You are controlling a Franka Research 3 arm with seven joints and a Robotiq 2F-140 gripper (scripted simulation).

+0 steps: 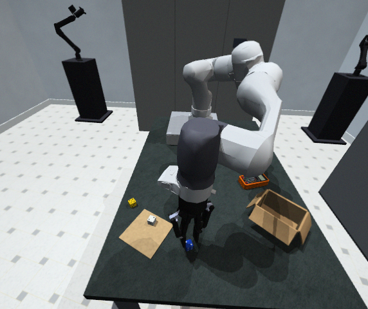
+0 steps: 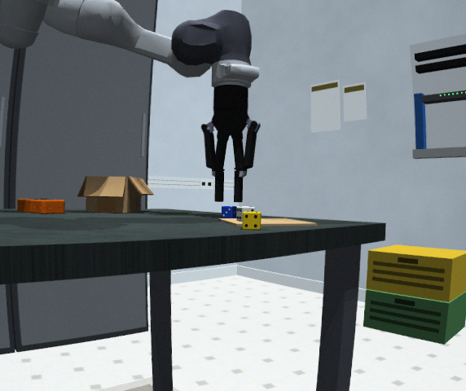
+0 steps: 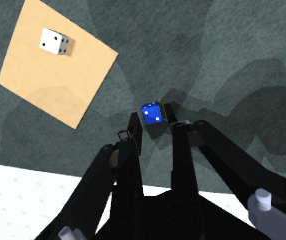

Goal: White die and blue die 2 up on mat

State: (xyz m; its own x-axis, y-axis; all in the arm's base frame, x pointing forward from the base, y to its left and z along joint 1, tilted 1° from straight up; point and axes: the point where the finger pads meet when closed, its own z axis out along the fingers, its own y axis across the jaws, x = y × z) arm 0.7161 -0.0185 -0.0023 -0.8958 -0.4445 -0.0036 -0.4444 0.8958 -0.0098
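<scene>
Right now my hand is 50 mm above the blue die. Round my hand: tan mat 40 mm behind, 150 mm to the right, 60 mm below; then yellow die 150 mm behind, 240 mm to the right, 50 mm below; then white die 80 mm behind, 140 mm to the right, 50 mm below.
</scene>
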